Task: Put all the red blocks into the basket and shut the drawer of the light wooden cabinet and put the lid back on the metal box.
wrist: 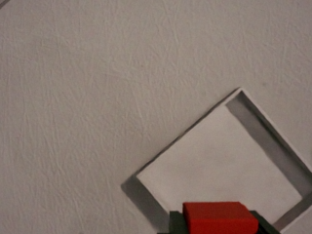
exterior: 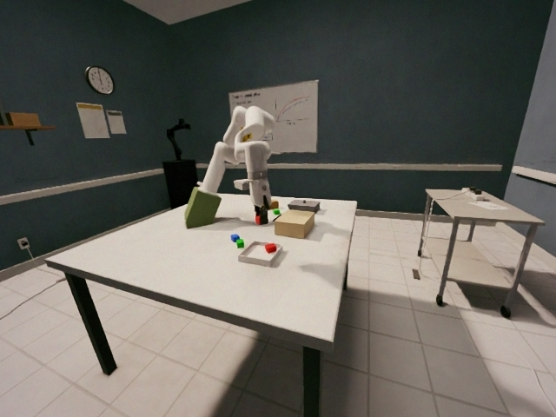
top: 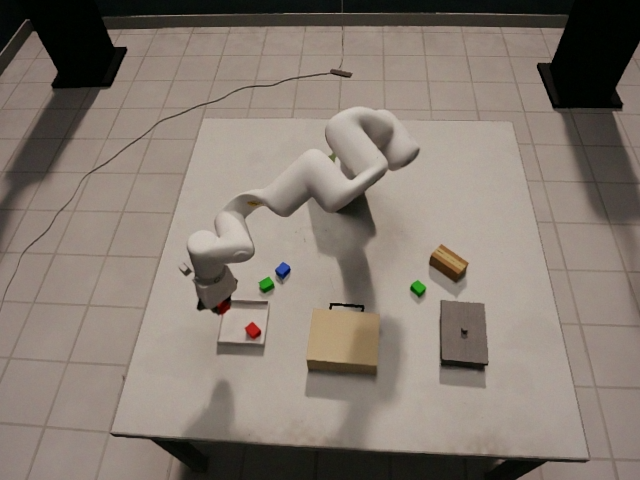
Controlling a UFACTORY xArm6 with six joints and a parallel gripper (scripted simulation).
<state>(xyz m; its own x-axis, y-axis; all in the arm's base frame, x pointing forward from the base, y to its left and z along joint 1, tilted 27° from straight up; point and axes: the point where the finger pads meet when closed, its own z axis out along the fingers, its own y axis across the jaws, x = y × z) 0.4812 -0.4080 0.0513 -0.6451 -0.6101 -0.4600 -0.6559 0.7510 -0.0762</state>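
Right now my hand is 17 cm above the white basket, 3 cm to the right of it and 3 cm past it. The rest, counted from my hand: blue block (22 cm behind, 17 cm below, 14 cm to the left); then light wooden cabinet (34 cm to the left, 15 cm below, 4 cm ahead); then drawer (34 cm to the left, 15 cm below, 2 cm ahead).
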